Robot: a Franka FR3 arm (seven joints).
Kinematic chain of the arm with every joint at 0, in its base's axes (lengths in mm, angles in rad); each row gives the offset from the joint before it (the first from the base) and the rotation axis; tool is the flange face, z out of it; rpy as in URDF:
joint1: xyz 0 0 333 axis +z
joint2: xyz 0 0 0 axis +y
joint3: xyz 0 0 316 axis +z
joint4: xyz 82.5 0 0 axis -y
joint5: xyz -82.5 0 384 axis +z
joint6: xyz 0 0 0 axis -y
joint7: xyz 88 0 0 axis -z
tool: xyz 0 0 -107 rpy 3.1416 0 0
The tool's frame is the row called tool.
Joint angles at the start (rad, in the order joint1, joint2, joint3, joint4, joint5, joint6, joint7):
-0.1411, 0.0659, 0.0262, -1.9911, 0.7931, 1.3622, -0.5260
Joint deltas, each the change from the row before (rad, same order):
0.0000, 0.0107, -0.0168, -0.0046, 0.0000, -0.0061, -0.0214
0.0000, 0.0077, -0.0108, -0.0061, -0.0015, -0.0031, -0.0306
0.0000, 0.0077, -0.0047, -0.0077, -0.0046, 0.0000, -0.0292
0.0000, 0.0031, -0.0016, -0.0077, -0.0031, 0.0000, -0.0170
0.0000, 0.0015, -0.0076, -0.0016, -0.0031, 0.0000, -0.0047
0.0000, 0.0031, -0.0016, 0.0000, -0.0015, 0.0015, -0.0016
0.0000, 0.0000, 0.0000, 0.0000, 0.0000, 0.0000, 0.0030
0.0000, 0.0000, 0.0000, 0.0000, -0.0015, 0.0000, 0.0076
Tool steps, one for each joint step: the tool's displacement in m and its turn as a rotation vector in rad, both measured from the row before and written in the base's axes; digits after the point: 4 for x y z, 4 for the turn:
-0.0003, -0.0080, -0.0071, 0.0125, 0.0032, -0.0021
-0.0009, -0.0052, -0.0063, 0.0140, -0.0073, 0.0070
-0.0013, -0.0025, -0.0072, 0.0103, -0.0064, 0.0119
-0.0017, -0.0008, -0.0047, 0.0061, -0.0019, 0.0082
-0.0004, -0.0039, -0.0016, -0.0009, 0.0000, -0.0037
0.0003, -0.0010, -0.0017, -0.0010, 0.0011, -0.0009
0.0000, 0.0000, 0.0000, -0.0013, 0.0023, -0.0014
-0.0001, -0.0001, -0.0001, -0.0045, 0.0060, -0.0029

